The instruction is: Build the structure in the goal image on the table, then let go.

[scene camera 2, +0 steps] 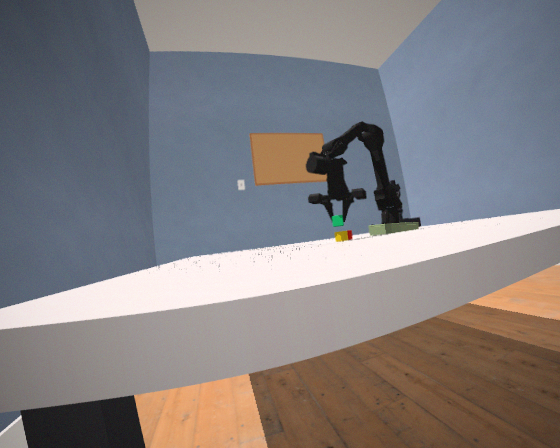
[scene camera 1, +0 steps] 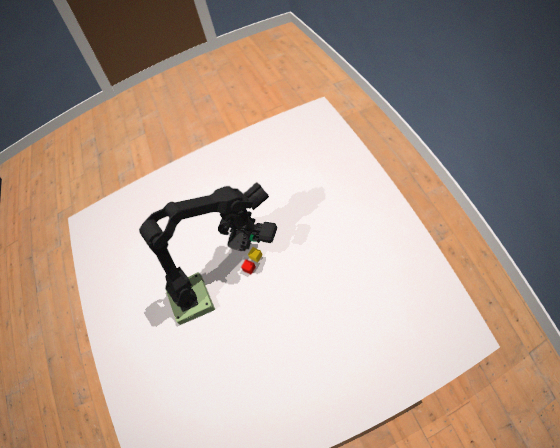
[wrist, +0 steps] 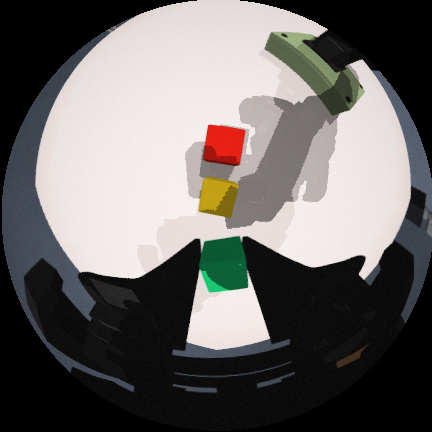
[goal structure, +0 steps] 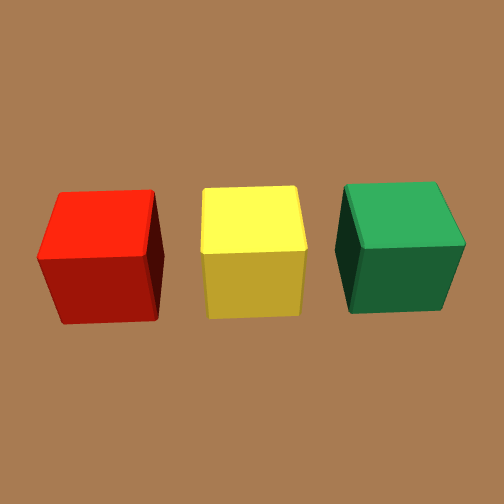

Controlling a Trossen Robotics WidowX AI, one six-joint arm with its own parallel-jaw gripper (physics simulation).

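Seen in the pictures: gripper, fingertip midpoint: [scene camera 2: 338, 222] [scene camera 1: 254, 240] [wrist: 220, 242]; arm's base, origin of the base link: [scene camera 2: 391, 224] [scene camera 1: 187, 300].
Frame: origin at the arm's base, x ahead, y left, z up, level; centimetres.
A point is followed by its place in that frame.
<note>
My gripper [scene camera 2: 338, 220] {x 29.2, y 8.4, z 2.7 cm} [wrist: 220, 242] {x 29.2, y 8.4, z 2.7 cm} is shut on a green cube [scene camera 1: 252, 237] {x 29.1, y 8.8, z 4.4 cm} [scene camera 2: 337, 220] {x 31.2, y 11.4, z 3.2 cm} [wrist: 223, 265] {x 29.4, y 9.0, z 4.8 cm} and holds it raised above the table. In scene camera 1 the arm partly hides the green cube. A yellow cube [scene camera 1: 255, 255] {x 27.5, y 4.8, z -0.2 cm} [scene camera 2: 341, 236] {x 28.5, y 7.7, z -2.0 cm} [wrist: 218, 197] {x 27.4, y 6.1, z -0.3 cm} and a red cube [scene camera 1: 248, 266] {x 23.8, y 2.2, z -0.2 cm} [scene camera 2: 350, 234] {x 22.7, y 4.2, z -1.8 cm} [wrist: 224, 144] {x 23.7, y 3.0, z -0.3 cm} stand on the table, close together with a narrow gap between them in the wrist view. The yellow cube is the nearer of the two to the gripper. In scene camera 2 the green cube shows above the yellow cube.
The white table top [scene camera 1: 325, 325] {x 37.3, y -27.1, z -3.5 cm} [scene camera 2: 200, 280] {x 70.0, y 54.7, z -3.6 cm} [wrist: 115, 125] {x 30.8, y -11.8, z -3.5 cm} carries the green base plate [scene camera 1: 202, 295] {x 5.6, y -0.8, z 0.5 cm} [scene camera 2: 380, 229] {x 7.3, y 1.9, z -1.6 cm} [wrist: 310, 70] {x 7.3, y 1.6, z -1.0 cm} of the arm, beyond the red cube from the gripper. The arm's shadow lies beside the cubes.
</note>
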